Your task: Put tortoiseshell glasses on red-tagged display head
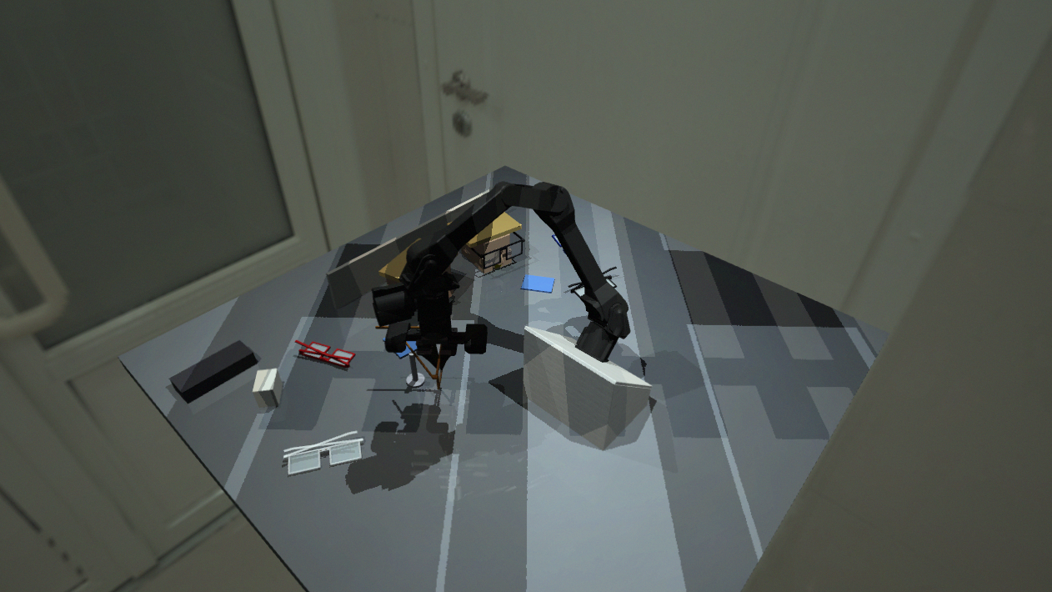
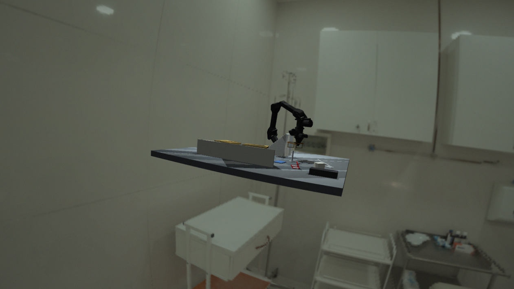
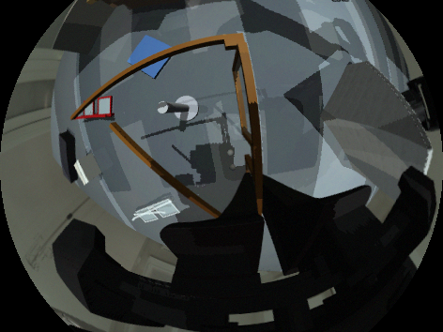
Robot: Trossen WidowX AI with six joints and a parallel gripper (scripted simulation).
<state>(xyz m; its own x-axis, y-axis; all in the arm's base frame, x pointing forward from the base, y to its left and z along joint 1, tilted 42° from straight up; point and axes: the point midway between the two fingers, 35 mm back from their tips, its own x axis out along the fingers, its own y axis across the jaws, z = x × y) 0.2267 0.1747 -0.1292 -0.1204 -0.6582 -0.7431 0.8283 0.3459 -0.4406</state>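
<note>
The round-based stand lies 10 cm ahead of my gripper tip, 9 cm below it and 2 cm to the right of it. The rest, counted from my gripper tip: black box 47 cm ahead, 22 cm to the left, 10 cm below; then beige block 32 cm ahead, 19 cm to the left, 9 cm below.
</note>
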